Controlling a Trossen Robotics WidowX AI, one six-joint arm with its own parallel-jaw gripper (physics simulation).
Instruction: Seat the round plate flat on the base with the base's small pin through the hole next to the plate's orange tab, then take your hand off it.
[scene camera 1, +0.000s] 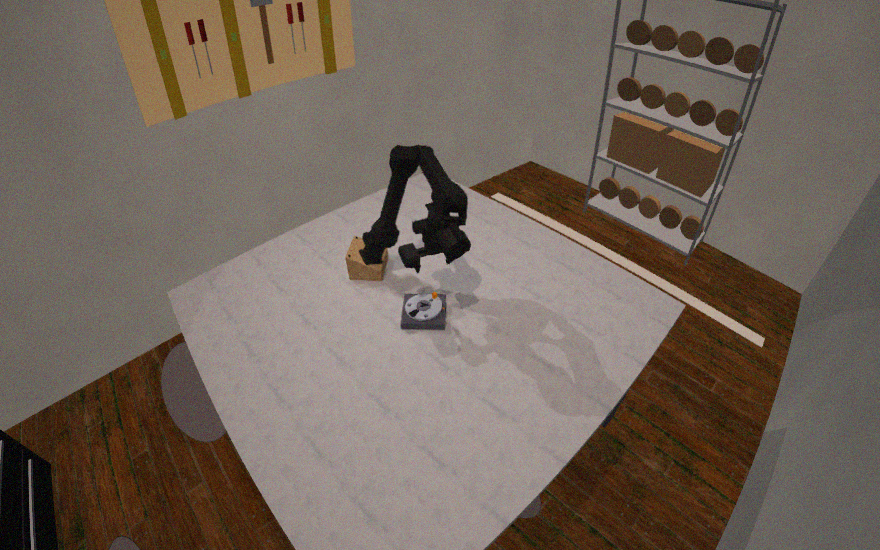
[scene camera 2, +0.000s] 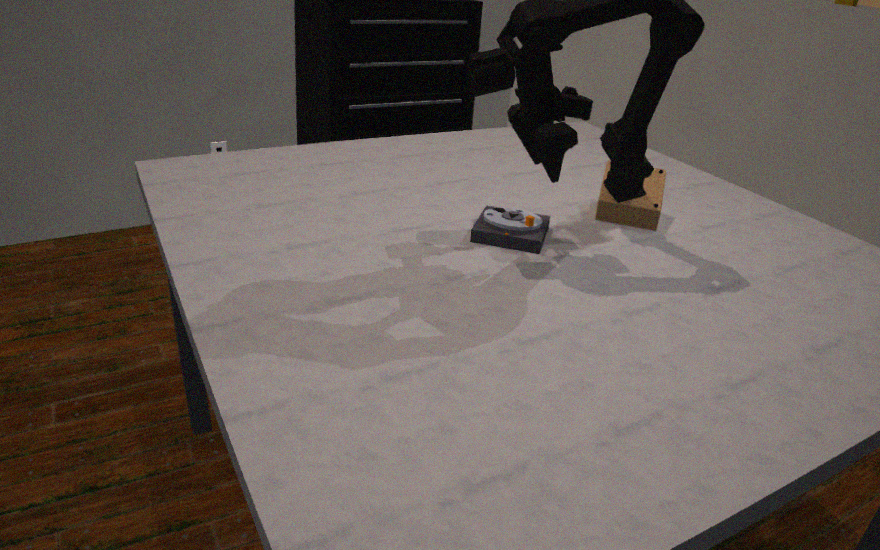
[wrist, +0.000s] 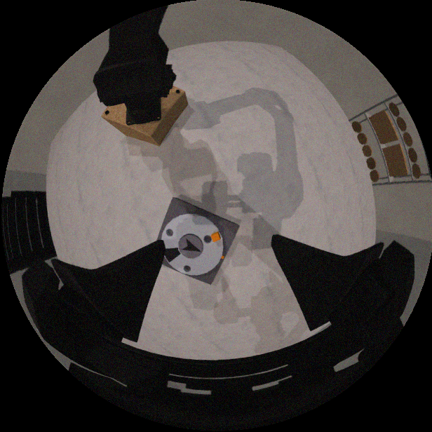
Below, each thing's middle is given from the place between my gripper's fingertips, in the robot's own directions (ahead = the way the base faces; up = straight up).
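Scene:
Round grey plate (scene camera 2: 493, 216): my hand 30 mm short of it, 50 mm left of it, 100 mm above it. Dark square base (scene camera 2: 482, 232): 30 mm ahead of my hand, 50 mm to the right of it, 120 mm below it.

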